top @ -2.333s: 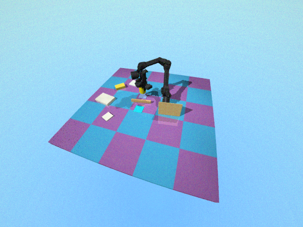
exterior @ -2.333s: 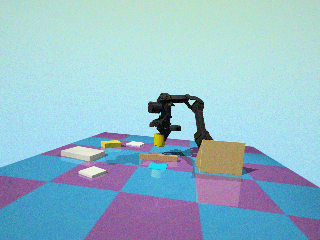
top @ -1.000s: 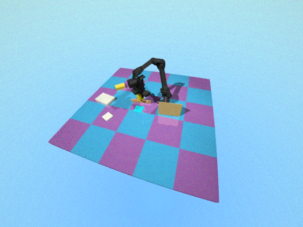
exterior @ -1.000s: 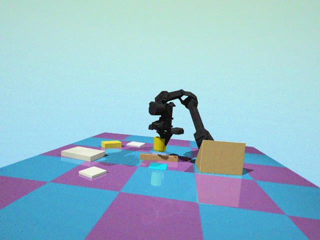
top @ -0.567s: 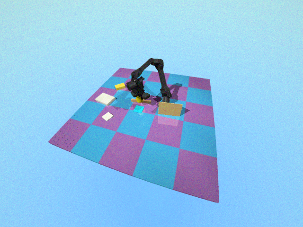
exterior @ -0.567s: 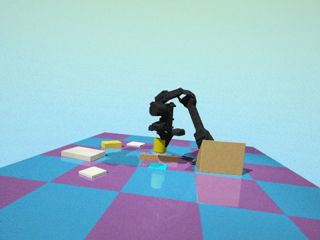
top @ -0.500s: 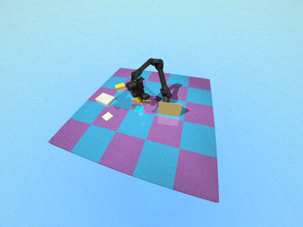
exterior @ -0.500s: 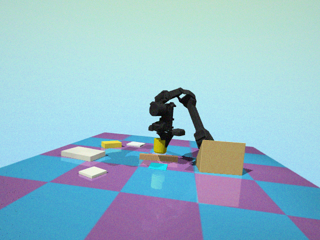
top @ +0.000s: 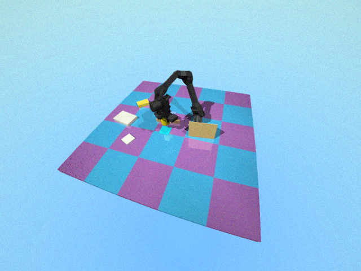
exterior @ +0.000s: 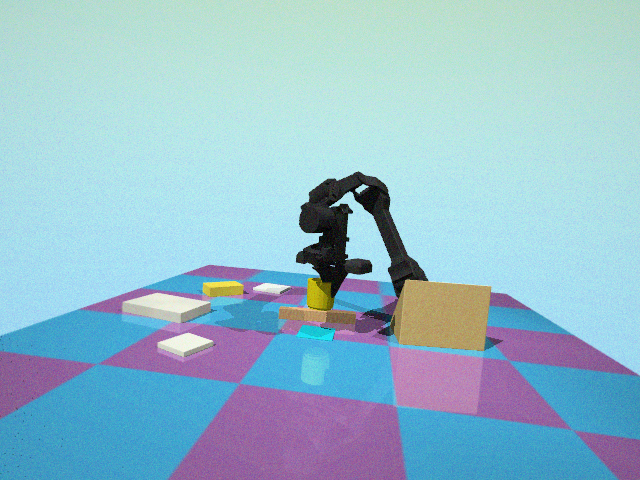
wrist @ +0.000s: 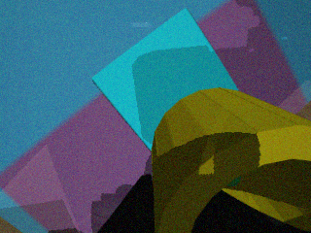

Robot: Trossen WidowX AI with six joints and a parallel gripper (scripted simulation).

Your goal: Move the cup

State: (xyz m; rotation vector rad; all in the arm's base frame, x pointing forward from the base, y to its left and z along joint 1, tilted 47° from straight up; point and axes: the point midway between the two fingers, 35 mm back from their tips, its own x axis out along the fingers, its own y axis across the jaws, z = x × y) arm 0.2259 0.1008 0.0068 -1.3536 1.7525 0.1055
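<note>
Now: the cyan pad 30 mm ahead of my gripper tip, 10 mm to the left of it and 100 mm below it. From my gripper tip the other things lie so: red marble 10 mm ahead, 30 mm to the right, 20 mm below; then blue marble 20 mm ahead, 30 mm to the right, 20 mm below; then yellow cup 20 mm ahead, 20 mm to the right.
</note>
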